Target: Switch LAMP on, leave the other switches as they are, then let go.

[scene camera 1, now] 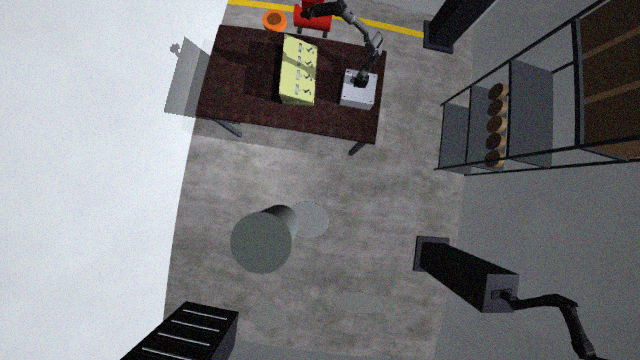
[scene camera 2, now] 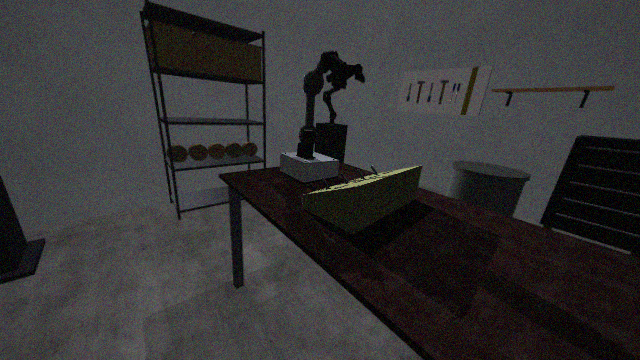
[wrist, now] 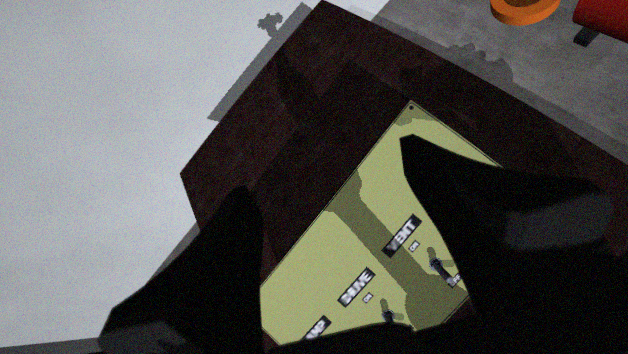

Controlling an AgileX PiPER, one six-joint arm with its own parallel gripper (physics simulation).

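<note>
A yellow-green sloped switch panel [scene camera 1: 291,44] [scene camera 2: 367,200] [wrist: 305,260] stands on the table. In the wrist view, the VENT label [wrist: 402,235] and its lever [wrist: 443,271] show; the lever tilts away from its ON mark. A blurred label [wrist: 356,287] and a partly hidden lever [wrist: 389,316] come after it. The LAMP label [wrist: 317,328] is partly cut off by my gripper's dark body, which hides the LAMP lever. In scene camera 1 the levers are too small to read. My gripper [scene camera 1: 306,13] [scene camera 2: 361,76] [wrist: 326,179] is open and empty, high above the panel and apart from it.
My arm's white base box [scene camera 1: 358,95] [scene camera 2: 309,168] stands beside the panel on the dark table [scene camera 1: 225,95] [scene camera 2: 450,280] [wrist: 240,150]. A red object [scene camera 1: 320,23] [wrist: 607,17] and an orange ring [scene camera 1: 264,21] [wrist: 515,18] lie beyond the table's edge.
</note>
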